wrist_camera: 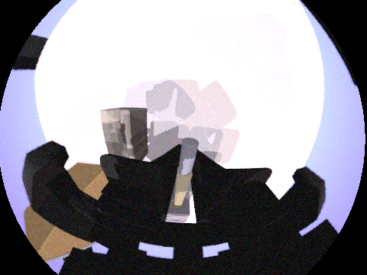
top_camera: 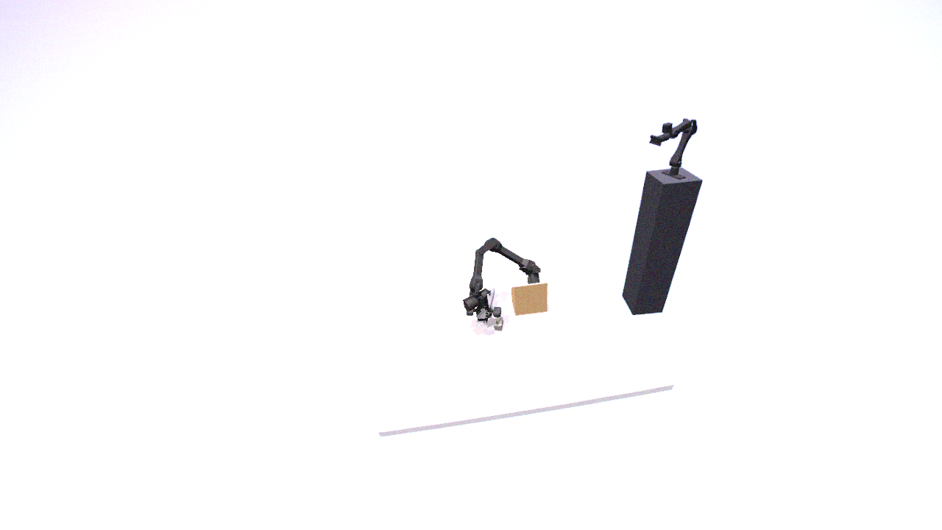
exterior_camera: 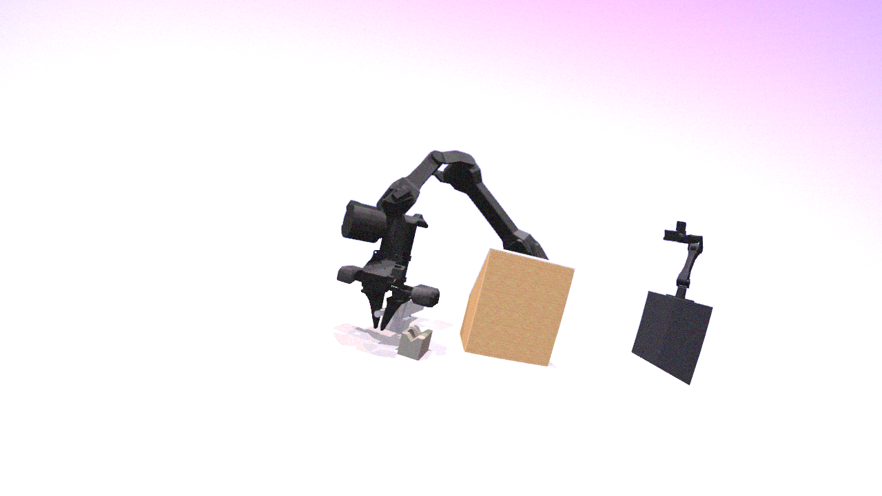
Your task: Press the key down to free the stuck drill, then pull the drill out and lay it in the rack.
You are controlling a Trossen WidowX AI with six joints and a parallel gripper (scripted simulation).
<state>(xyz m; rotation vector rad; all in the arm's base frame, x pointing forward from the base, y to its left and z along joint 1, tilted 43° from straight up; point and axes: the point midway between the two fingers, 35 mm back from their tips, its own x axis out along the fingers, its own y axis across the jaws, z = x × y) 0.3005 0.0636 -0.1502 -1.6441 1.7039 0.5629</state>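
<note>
My gripper tip is 70 mm past the v-notched rack and 20 mm to the right of it. The rest, counted from my gripper tip: yellowish key: 40 mm to the right, 30 mm above, 10 mm behind; pale grey block: 160 mm to the right, 30 mm behind, 20 mm above; thin dark pin: 180 mm to the right, 40 mm behind, 30 mm above.
</note>
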